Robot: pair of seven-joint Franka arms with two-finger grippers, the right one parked.
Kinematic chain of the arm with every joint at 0, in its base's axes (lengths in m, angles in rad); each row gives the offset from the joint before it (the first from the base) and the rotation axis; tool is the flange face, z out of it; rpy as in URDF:
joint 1: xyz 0 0 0.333 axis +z
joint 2: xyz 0 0 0 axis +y
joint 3: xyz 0 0 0.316 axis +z
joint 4: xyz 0.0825 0 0 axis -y
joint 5: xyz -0.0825 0 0.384 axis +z
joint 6: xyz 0 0 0 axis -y
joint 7: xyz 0.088 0 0 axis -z
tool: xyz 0 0 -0.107 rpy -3.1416 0 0
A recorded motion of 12 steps. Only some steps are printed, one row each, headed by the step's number.
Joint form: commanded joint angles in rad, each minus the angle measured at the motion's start. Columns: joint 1, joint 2, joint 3, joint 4, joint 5, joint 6, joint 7.
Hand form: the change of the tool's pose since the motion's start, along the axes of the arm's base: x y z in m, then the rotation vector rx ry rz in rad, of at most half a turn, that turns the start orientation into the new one. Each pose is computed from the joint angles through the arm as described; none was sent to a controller.
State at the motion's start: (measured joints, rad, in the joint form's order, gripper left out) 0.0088 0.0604 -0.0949 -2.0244 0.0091 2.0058 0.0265
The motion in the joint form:
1: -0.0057 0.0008 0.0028 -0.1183 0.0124 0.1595 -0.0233
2: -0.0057 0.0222 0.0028 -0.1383 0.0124 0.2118 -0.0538
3: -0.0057 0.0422 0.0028 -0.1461 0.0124 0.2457 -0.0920
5: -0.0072 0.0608 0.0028 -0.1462 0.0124 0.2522 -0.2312
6: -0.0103 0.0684 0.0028 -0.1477 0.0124 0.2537 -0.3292
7: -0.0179 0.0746 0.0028 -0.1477 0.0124 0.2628 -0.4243
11: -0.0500 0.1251 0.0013 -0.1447 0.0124 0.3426 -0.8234
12: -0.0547 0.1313 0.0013 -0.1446 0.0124 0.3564 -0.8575
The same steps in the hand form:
1: -0.0119 -0.0005 -0.0405 0.0069 -0.0414 0.0118
2: -0.0110 -0.0007 -0.0565 0.0048 -0.0524 0.0417
3: -0.0092 -0.0009 -0.0679 0.0038 -0.0586 0.0796
5: -0.0085 -0.0018 -0.0775 0.0112 -0.0474 0.2171
6: -0.0089 -0.0035 -0.0821 0.0177 -0.0406 0.3117
7: -0.0083 -0.0077 -0.0847 0.0217 -0.0439 0.3991
11: -0.0017 -0.0274 -0.1044 0.0220 -0.0722 0.7649
12: -0.0007 -0.0302 -0.1066 0.0186 -0.0785 0.7945

